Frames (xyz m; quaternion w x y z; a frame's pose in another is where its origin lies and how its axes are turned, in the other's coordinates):
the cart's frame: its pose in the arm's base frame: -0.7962 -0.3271 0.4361 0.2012 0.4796 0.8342 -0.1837
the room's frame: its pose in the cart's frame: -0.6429 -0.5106 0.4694 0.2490 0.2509 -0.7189 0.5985
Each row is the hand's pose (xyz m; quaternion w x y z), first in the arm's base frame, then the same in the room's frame.
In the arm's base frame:
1: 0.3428 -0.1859 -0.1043 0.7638 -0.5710 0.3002 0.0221
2: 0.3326 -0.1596 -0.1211 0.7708 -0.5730 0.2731 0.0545
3: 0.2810 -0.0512 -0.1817 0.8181 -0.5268 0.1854 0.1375
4: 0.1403 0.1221 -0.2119 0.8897 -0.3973 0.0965 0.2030
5: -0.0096 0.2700 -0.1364 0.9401 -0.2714 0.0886 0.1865
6: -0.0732 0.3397 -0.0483 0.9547 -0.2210 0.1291 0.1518
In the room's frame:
1: -0.4098 -0.1461 -1.6555 0.0900 -0.9132 0.1363 0.3732
2: -0.4347 -0.1663 -1.6626 0.0852 -0.8965 0.1373 0.4124
3: -0.5427 -0.2442 -1.6814 0.1242 -0.8279 0.1608 0.5228
4: -0.7496 -0.3245 -1.6429 0.2321 -0.7233 0.2205 0.6118
5: -0.9551 -0.3070 -1.5563 0.3420 -0.6705 0.2806 0.5956
6: -1.0580 -0.2467 -1.5070 0.3841 -0.6749 0.3159 0.5451

